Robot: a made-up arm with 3 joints. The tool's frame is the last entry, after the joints.
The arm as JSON. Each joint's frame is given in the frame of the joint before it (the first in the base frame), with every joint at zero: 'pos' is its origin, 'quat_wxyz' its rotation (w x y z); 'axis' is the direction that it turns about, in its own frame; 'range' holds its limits. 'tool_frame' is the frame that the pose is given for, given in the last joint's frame.
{
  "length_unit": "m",
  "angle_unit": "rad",
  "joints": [
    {
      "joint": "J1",
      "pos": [
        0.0,
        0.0,
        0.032
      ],
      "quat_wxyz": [
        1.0,
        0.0,
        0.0,
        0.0
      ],
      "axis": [
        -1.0,
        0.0,
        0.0
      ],
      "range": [
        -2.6,
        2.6
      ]
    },
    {
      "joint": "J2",
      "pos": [
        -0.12,
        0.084,
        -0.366
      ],
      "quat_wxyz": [
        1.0,
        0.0,
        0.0,
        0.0
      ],
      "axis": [
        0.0,
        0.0,
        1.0
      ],
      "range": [
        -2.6,
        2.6
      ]
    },
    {
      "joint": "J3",
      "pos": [
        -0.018,
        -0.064,
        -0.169
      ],
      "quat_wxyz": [
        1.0,
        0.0,
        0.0,
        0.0
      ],
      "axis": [
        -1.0,
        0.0,
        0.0
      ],
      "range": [
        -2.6,
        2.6
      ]
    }
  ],
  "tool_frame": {
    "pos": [
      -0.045,
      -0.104,
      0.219
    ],
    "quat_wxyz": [
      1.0,
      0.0,
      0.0,
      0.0
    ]
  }
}
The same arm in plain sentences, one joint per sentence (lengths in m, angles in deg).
The arm has three revolute joints in a row. What follows holds with every joint at zero, and every direction is one of the base frame's.
Joint 1 sits 0.032 m along +z from the base frame's origin and turns about -x, from -148.97 to 148.97 deg.
Joint 2 sits 0.12 m along -x and 0.084 m along +y and 0.366 m along -z from joint 1 and turns about +z, from -148.97 to 148.97 deg.
Joint 3 sits 0.018 m along -x and 0.064 m along -y and 0.169 m along -z from joint 2 and turns about -x, from -148.97 to 148.97 deg.
The tool frame, which is the frame that the pose is given for, sits 0.045 m along -x and 0.104 m along -y and 0.219 m along +z from joint 3; its axes are parallel to the base frame's.

